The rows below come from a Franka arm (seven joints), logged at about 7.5 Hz.
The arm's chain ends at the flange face. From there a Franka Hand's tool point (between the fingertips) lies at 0.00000 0.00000 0.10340 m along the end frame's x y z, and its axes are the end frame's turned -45 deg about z.
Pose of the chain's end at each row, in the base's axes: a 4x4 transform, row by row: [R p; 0 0 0 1], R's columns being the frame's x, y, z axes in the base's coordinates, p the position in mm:
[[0.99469, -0.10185, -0.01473, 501.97], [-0.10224, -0.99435, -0.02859, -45.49], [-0.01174, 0.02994, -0.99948, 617.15], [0, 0, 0, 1]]
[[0.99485, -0.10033, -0.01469, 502.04], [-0.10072, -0.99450, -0.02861, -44.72], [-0.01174, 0.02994, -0.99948, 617.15], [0, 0, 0, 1]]
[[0.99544, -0.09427, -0.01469, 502.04], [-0.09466, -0.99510, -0.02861, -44.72], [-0.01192, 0.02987, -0.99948, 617.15], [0, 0, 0, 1]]
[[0.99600, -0.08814, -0.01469, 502.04], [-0.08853, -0.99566, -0.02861, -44.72], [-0.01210, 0.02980, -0.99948, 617.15], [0, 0, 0, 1]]
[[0.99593, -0.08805, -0.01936, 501.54], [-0.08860, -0.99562, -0.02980, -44.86], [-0.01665, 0.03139, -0.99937, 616.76], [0, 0, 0, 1]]
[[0.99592, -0.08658, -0.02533, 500.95], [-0.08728, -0.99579, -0.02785, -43.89], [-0.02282, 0.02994, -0.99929, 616.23], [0, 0, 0, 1]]
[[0.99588, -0.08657, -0.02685, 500.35], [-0.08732, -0.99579, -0.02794, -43.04], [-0.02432, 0.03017, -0.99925, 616.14], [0, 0, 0, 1]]
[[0.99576, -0.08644, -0.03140, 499.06], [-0.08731, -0.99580, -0.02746, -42.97], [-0.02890, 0.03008, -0.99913, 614.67], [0, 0, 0, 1]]
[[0.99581, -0.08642, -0.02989, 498.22], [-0.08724, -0.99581, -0.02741, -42.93], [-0.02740, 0.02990, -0.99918, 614.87], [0, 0, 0, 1]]
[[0.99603, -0.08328, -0.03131, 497.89], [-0.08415, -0.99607, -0.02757, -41.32], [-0.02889, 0.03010, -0.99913, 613.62], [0, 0, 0, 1]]
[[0.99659, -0.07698, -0.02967, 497.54], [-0.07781, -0.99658, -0.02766, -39.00], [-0.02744, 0.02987, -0.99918, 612.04], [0, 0, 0, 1]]
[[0.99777, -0.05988, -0.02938, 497.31], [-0.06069, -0.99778, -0.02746, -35.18], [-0.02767, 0.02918, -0.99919, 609.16], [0, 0, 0, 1]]
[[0.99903, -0.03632, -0.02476, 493.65], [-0.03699, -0.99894, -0.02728, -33.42], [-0.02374, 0.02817, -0.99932, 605.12], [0, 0, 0, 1]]
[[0.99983, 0.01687, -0.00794, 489.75], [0.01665, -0.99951, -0.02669, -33.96], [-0.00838, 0.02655, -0.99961, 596.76], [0, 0, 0, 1]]
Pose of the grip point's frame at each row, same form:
[[0.77537, 0.63133, -0.01473, 500.45], [0.63082, -0.77541, -0.02859, -48.45], [-0.02947, 0.01287, -0.99948, 513.80], [0, 0, 0, 1]]
[[0.77441, 0.63252, -0.01469, 500.52], [0.63200, -0.77444, -0.02861, -47.68], [-0.02947, 0.01287, -0.99948, 513.80], [0, 0, 0, 1]]
[[0.77054, 0.63722, -0.01469, 500.52], [0.63671, -0.77058, -0.02861, -47.68], [-0.02955, 0.01269, -0.99948, 513.80], [0, 0, 0, 1]]
[[0.76660, 0.64195, -0.01469, 500.52], [0.64144, -0.76664, -0.02861, -47.68], [-0.02963, 0.01252, -0.99948, 513.80], [0, 0, 0, 1]]
[[0.76649, 0.64197, -0.01936, 499.54], [0.64136, -0.76666, -0.02980, -47.94], [-0.03397, 0.01042, -0.99937, 513.43], [0, 0, 0, 1]]
[[0.76544, 0.64300, -0.02533, 498.33], [0.64241, -0.76585, -0.02785, -46.77], [-0.03731, 0.00503, -0.99929, 512.90], [0, 0, 0, 1]]
[[0.76541, 0.64298, -0.02685, 497.57], [0.64239, -0.76587, -0.02794, -45.93], [-0.03853, 0.00414, -0.99925, 512.82], [0, 0, 0, 1]]
[[0.76523, 0.64299, -0.03140, 495.81], [0.64240, -0.76587, -0.02746, -45.81], [-0.04171, 0.00083, -0.99913, 511.36], [0, 0, 0, 1]]
[[0.76525, 0.64304, -0.02989, 495.13], [0.64246, -0.76583, -0.02741, -45.76], [-0.04052, 0.00177, -0.99918, 511.55], [0, 0, 0, 1]]
[[0.76319, 0.64541, -0.03131, 494.65], [0.64482, -0.76383, -0.02757, -44.17], [-0.04171, 0.00086, -0.99913, 510.31], [0, 0, 0, 1]]
[[0.75913, 0.65026, -0.02967, 494.47], [0.64967, -0.75971, -0.02766, -41.86], [-0.04052, 0.00172, -0.99918, 508.72], [0, 0, 0, 1]]
[[0.74787, 0.66319, -0.02938, 494.27], [0.66262, -0.74845, -0.02746, -38.02], [-0.04020, 0.00107, -0.99919, 505.84], [0, 0, 0, 1]]
[[0.73210, 0.68074, -0.02476, 491.09], [0.68020, -0.73251, -0.02728, -36.24], [-0.03671, 0.00313, -0.99932, 501.79], [0, 0, 0, 1]]
[[0.69506, 0.71892, -0.00794, 488.93], [0.71853, -0.69499, -0.02669, -36.72], [-0.02470, 0.01285, -0.99961, 493.40], [0, 0, 0, 1]]

